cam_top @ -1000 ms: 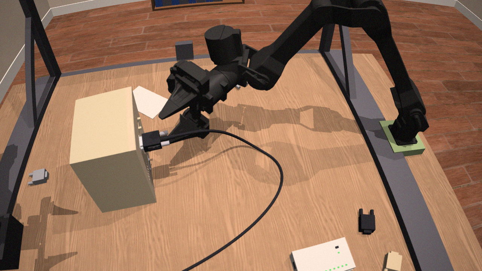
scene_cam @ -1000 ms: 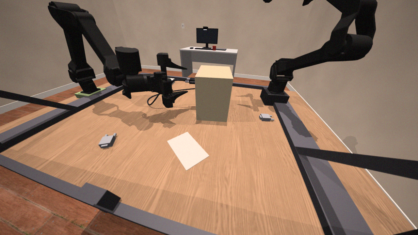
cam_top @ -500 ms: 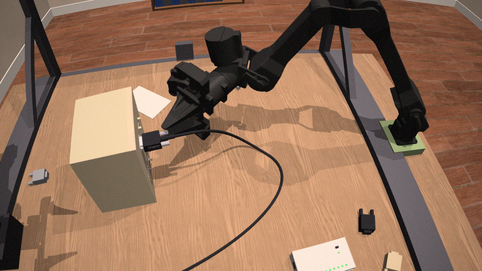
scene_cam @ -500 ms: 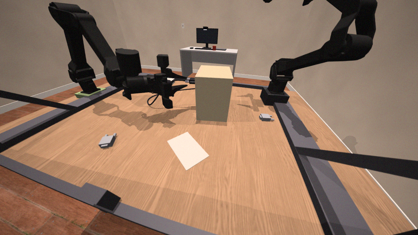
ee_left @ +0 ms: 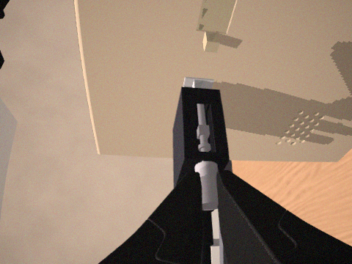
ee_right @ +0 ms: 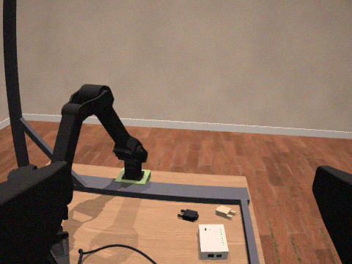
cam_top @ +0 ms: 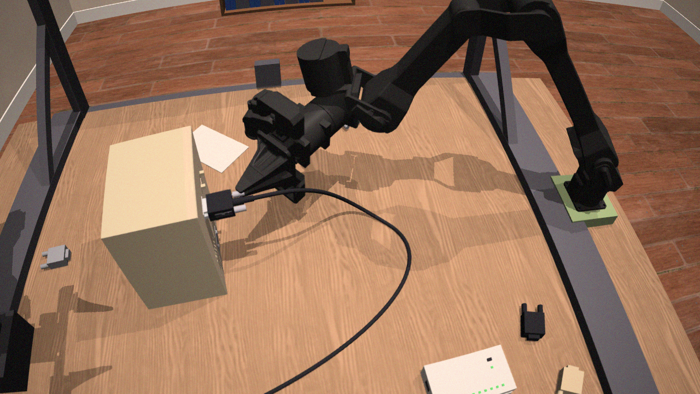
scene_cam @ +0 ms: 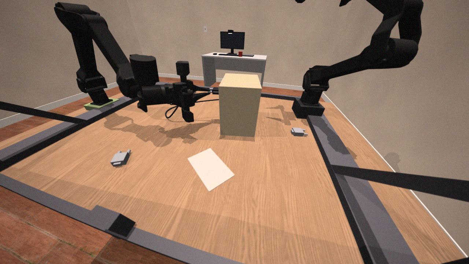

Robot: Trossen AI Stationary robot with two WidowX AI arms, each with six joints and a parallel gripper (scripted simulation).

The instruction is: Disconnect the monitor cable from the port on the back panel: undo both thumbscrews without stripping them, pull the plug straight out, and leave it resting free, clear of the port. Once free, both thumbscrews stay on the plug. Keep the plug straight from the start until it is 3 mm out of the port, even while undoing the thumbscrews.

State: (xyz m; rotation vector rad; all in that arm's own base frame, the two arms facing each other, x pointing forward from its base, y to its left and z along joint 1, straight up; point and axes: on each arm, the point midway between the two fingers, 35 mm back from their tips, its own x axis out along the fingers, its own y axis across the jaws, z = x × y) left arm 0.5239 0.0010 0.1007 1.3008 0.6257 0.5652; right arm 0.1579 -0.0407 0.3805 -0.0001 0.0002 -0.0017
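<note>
My left gripper is now 30 mm short of the black monitor plug and 50 mm to the left of it. From my left hand the other things lie so: white device (310 mm ahead, 170 mm to the left, 110 mm below); then white sheet (220 mm behind, 60 mm to the right, 120 mm below); then beige box (140 mm to the right, 40 mm below).
</note>
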